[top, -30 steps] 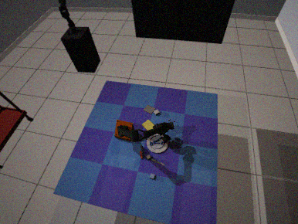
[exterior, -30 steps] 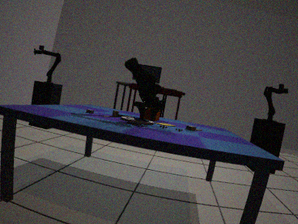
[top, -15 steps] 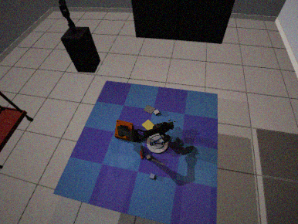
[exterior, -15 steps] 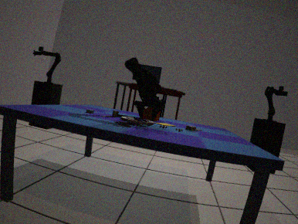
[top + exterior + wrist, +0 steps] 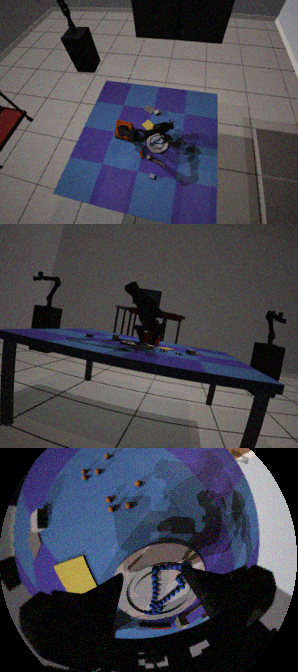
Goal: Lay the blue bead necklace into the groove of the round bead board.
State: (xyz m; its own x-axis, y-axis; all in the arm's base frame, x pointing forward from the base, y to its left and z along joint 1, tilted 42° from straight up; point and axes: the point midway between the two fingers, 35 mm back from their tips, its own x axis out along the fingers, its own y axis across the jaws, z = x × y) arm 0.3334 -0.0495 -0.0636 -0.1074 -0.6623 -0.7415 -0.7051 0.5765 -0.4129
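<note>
Right now the round white bead board is 60 mm to the right of my gripper tip, 30 mm behind it and 10 mm below it. The rest, counted from my gripper tip: red-handled tool: 170 mm to the right, 150 mm behind, 20 mm below; yellow card: 140 mm behind, 110 mm to the left, 20 mm below; thin pale stick: 240 mm to the right, 20 mm below.
</note>
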